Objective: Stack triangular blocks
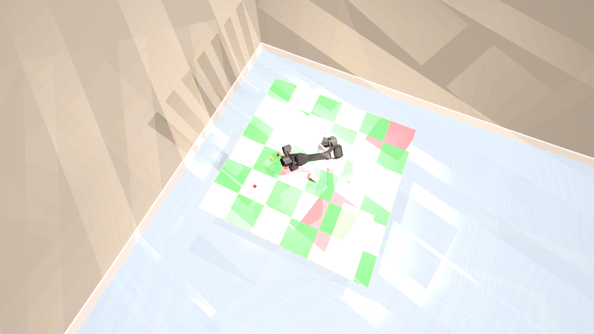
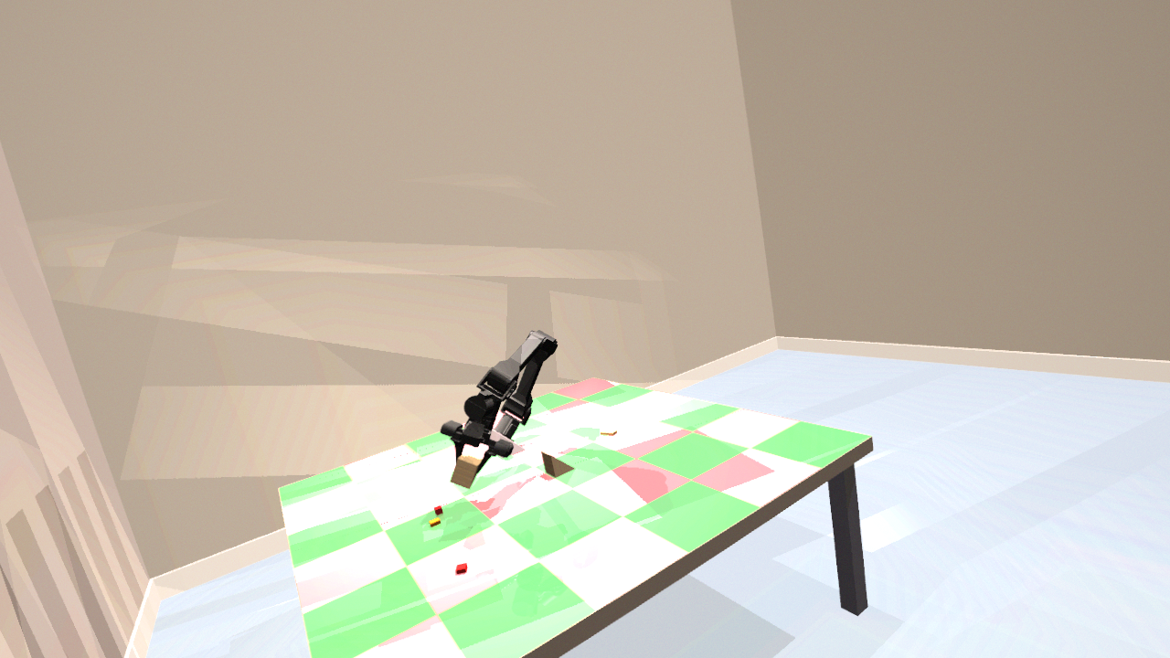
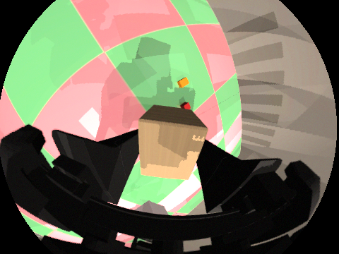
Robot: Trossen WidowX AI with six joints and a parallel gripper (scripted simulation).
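Right now my gripper tip is 10 mm short of the triangular block and 10 mm below it.
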